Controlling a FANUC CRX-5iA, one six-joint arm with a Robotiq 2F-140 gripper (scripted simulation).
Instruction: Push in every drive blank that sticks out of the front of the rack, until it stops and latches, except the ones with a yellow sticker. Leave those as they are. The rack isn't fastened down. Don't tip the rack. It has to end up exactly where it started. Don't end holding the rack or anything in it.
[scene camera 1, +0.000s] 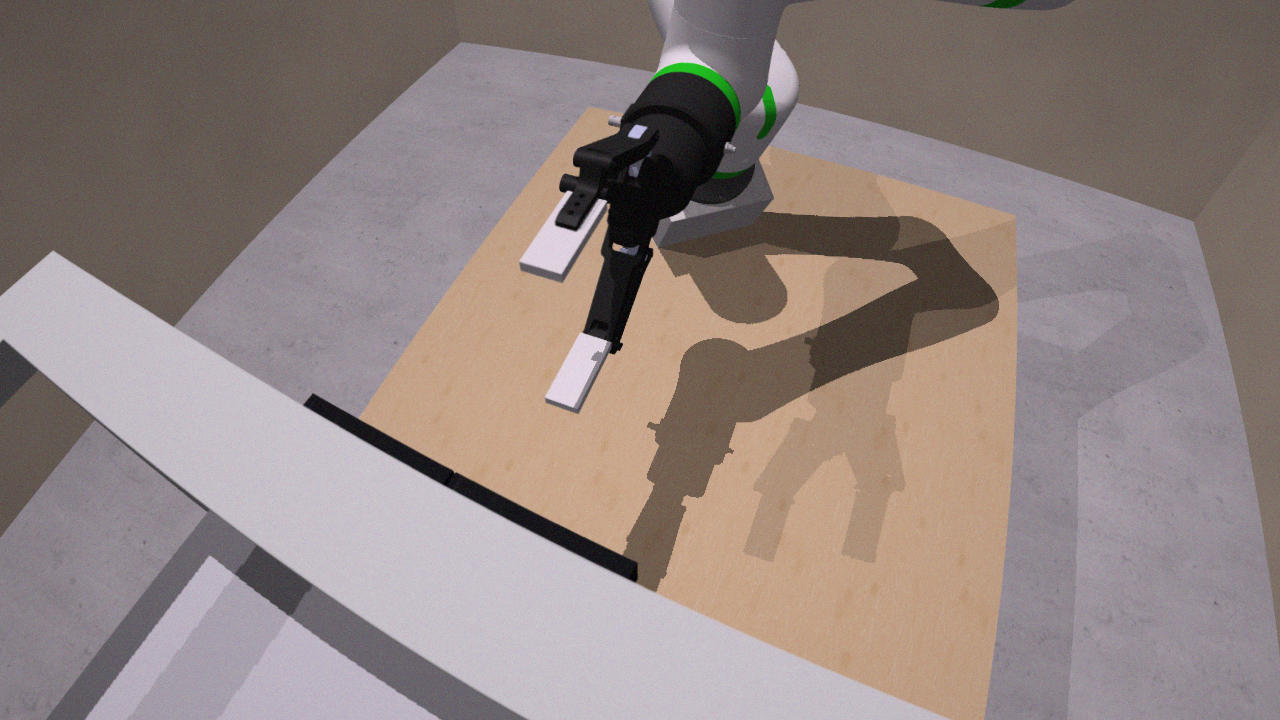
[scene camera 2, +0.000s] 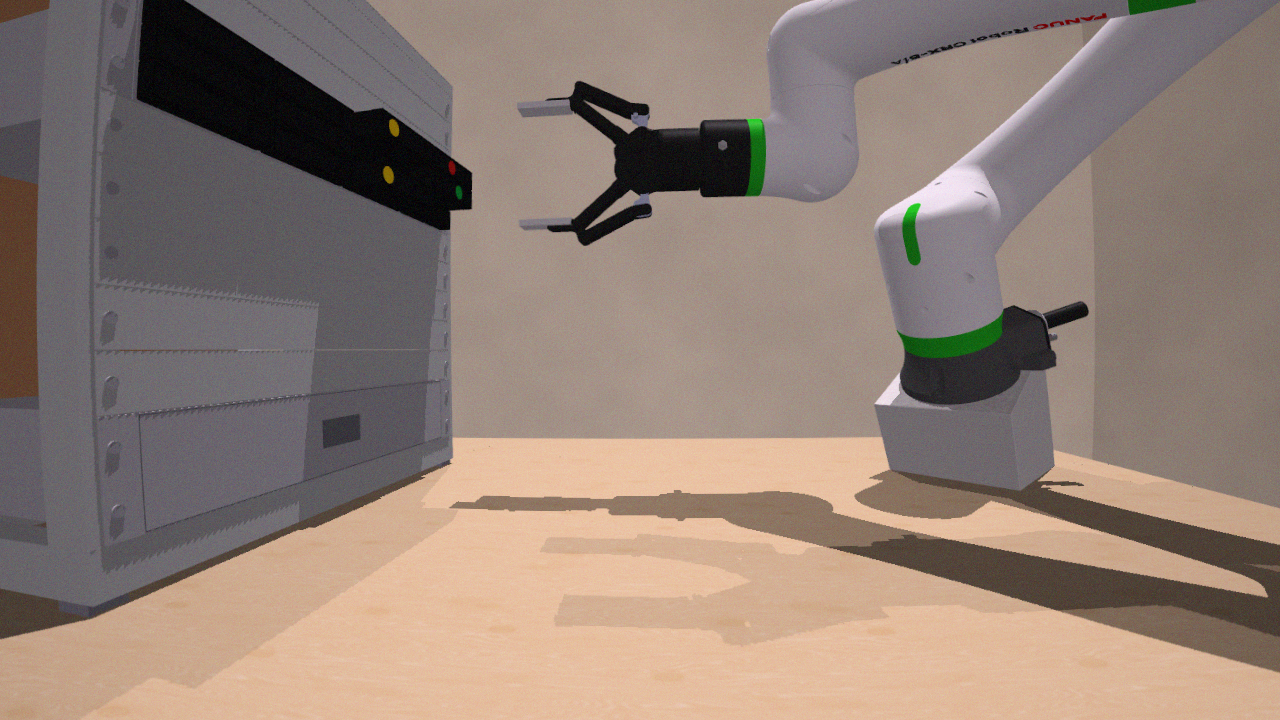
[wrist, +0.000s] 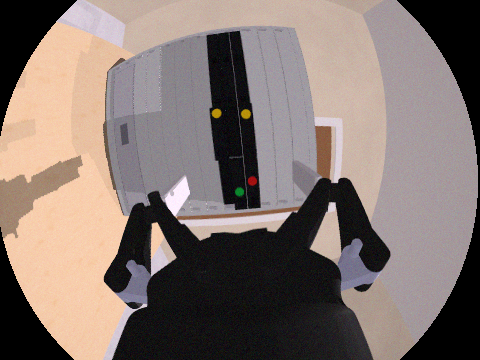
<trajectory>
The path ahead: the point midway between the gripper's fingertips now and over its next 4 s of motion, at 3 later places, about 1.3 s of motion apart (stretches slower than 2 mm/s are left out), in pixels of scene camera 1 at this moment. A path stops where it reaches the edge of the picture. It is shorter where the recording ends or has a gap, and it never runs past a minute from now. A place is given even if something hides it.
The gripper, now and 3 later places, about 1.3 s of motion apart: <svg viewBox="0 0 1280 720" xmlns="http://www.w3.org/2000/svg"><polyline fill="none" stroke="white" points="552,348 590,428 583,479 390,368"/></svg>
</trajectory>
